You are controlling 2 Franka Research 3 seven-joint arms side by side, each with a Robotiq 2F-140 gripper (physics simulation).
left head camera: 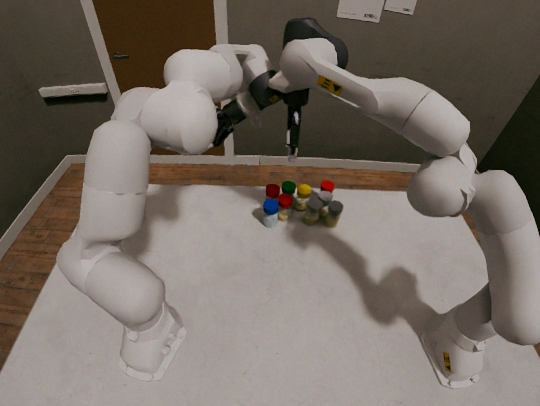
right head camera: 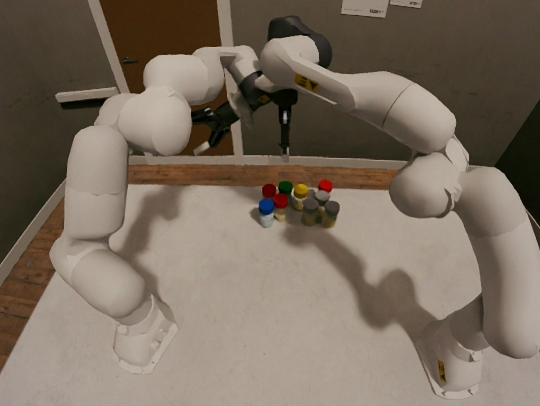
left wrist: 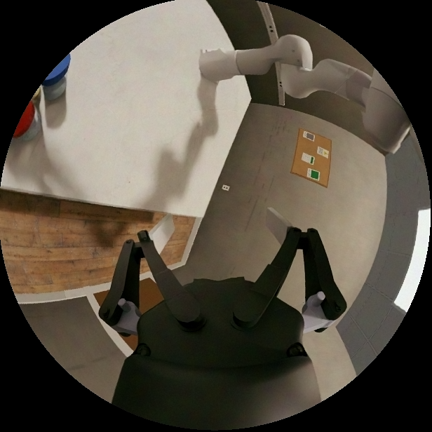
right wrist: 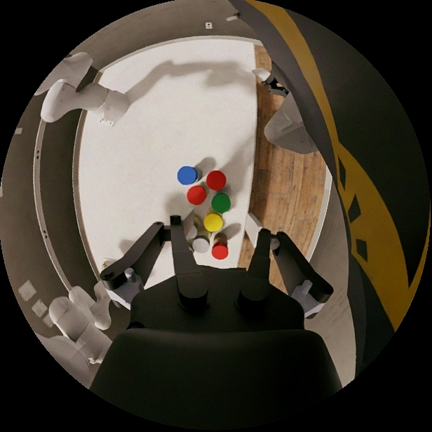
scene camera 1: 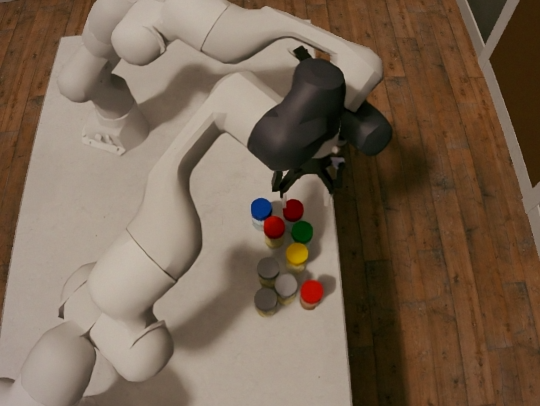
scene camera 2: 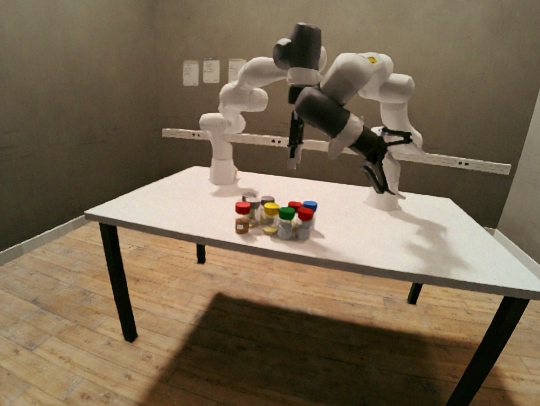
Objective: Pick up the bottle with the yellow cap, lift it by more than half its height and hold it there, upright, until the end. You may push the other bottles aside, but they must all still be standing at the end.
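The bottle with the yellow cap [left head camera: 303, 191] [right head camera: 300, 191] [scene camera 1: 297, 254] [scene camera 2: 271, 209] [right wrist: 213, 221] stands upright on the table in a group of bottles. It is beside the green-capped bottle [scene camera 1: 302, 232] [scene camera 2: 286, 213] [right wrist: 220, 202] and near the grey-capped bottles. My right gripper [left head camera: 292, 156] [scene camera 2: 294, 162] [right wrist: 219, 218] is open and empty, pointing down well above the bottles. In the right wrist view the yellow cap shows between its fingers, far below them. My left gripper [scene camera 2: 410, 171] [left wrist: 219, 219] is open and empty, raised and tilted away from the bottles.
Two red-capped bottles [scene camera 1: 293, 210] [scene camera 1: 274, 227] and a blue-capped one [scene camera 1: 261, 208] stand on one side. Three grey-capped bottles [scene camera 1: 268, 268] [scene camera 1: 286, 285] [scene camera 1: 265, 299] and another red-capped one [scene camera 1: 311, 291] stand on the other. The table edge [scene camera 1: 344, 320] is close. Both wrists are close together.
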